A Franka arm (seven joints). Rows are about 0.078 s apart.
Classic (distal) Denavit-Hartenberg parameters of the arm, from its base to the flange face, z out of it. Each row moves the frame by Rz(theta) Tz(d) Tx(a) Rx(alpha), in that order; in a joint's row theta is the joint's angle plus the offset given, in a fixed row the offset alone. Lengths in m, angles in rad.
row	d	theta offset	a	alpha
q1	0.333	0	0	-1.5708
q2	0	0	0	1.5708
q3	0.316	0	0.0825	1.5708
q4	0	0	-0.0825	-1.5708
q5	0.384	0	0	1.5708
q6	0	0	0.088	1.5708
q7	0.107	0	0	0
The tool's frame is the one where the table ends.
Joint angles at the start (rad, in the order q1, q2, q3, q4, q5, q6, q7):
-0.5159, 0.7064, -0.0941, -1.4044, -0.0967, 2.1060, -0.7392
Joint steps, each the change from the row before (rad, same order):
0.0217, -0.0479, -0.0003, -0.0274, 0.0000, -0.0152, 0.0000
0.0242, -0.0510, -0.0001, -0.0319, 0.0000, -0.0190, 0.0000
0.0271, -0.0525, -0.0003, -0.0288, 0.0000, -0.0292, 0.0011
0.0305, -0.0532, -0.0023, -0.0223, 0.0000, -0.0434, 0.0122
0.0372, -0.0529, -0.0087, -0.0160, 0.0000, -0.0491, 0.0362
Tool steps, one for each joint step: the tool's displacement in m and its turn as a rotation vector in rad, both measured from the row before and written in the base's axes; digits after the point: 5 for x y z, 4 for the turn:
0.00291, 0.01559, 0.02065, -0.0008, -0.0059, 0.0177
0.00162, 0.01808, 0.02001, 0.0024, -0.0017, 0.0197
0.00095, 0.02013, 0.02111, 0.0049, 0.0031, 0.0203
-0.00015, 0.02140, 0.02291, 0.0063, 0.0085, 0.0095
-0.00090, 0.02202, 0.02478, 0.0015, 0.0068, -0.0137

